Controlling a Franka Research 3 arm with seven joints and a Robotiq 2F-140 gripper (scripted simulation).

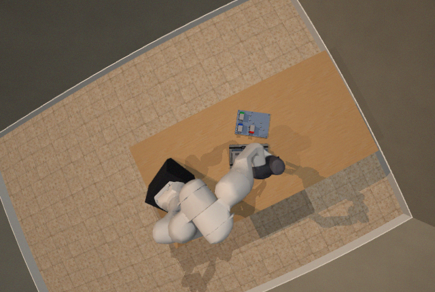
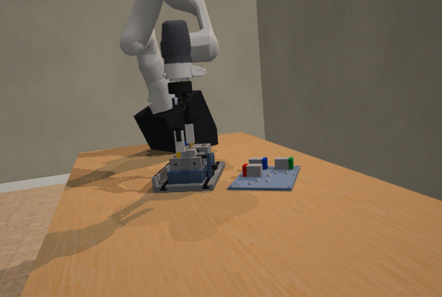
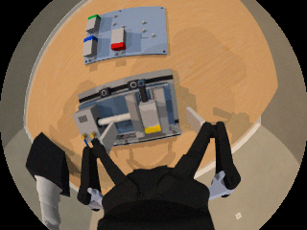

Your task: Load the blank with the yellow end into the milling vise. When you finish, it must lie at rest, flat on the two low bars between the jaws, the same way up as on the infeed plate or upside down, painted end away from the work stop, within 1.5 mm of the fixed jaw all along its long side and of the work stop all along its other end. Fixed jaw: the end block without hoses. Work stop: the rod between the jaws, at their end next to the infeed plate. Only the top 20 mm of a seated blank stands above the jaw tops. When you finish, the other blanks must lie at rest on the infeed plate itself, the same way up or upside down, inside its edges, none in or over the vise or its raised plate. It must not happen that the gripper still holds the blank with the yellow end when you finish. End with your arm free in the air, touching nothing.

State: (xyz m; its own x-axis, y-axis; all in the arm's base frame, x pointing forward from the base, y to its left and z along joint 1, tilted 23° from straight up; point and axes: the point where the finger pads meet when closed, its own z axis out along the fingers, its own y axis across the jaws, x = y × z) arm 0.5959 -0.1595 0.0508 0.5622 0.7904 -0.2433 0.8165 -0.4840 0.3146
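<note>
The yellow-ended blank is 40 mm below my hand. Round my hand: infeed plate (110 mm ahead, 230 mm to the left, 130 mm below); then red-ended blank (80 mm ahead, 190 mm to the left, 110 mm below); then blue-ended blank (10 mm ahead, 260 mm to the left, 110 mm below).
</note>
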